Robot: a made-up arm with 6 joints. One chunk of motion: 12 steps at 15 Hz.
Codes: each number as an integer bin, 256 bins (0 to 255) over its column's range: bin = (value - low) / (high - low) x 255, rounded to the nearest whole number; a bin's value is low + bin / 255 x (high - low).
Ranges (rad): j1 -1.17..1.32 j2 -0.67..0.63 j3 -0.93..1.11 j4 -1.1..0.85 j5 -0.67..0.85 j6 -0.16..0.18
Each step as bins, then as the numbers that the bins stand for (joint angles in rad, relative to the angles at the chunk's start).
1 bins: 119 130 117 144 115 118
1 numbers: -0.0080 -0.0073 0.0060 0.0012 0.0155 -0.0027
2 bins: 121 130 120 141 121 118
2 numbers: 0.0115 -0.0073 0.0300 -0.0218 0.0513 -0.0027
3 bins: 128 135 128 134 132 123
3 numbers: 0.0799 0.0182 0.0940 -0.0753 0.1168 0.0040
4 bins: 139 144 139 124 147 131
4 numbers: 0.1873 0.0641 0.1820 -0.1518 0.2062 0.0147
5 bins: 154 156 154 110 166 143
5 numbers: 0.3338 0.1253 0.3020 -0.2588 0.3195 0.0307
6 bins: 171 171 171 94 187 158
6 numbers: 0.4998 0.2018 0.4380 -0.3812 0.4447 0.0507
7 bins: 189 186 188 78 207 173
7 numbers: 0.6755 0.2782 0.5740 -0.5035 0.5639 0.0707
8 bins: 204 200 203 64 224 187
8 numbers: 0.8220 0.3496 0.6940 -0.6106 0.6652 0.0893
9 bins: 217 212 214 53 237 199
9 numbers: 0.9489 0.4108 0.7820 -0.6947 0.7427 0.1053
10 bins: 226 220 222 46 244 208
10 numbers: 1.0368 0.4516 0.8460 -0.7482 0.7844 0.1173
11 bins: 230 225 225 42 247 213
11 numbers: 1.0759 0.4771 0.8700 -0.7788 0.8023 0.1240
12 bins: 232 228 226 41 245 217
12 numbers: 1.0954 0.4924 0.8780 -0.7865 0.7904 0.1293
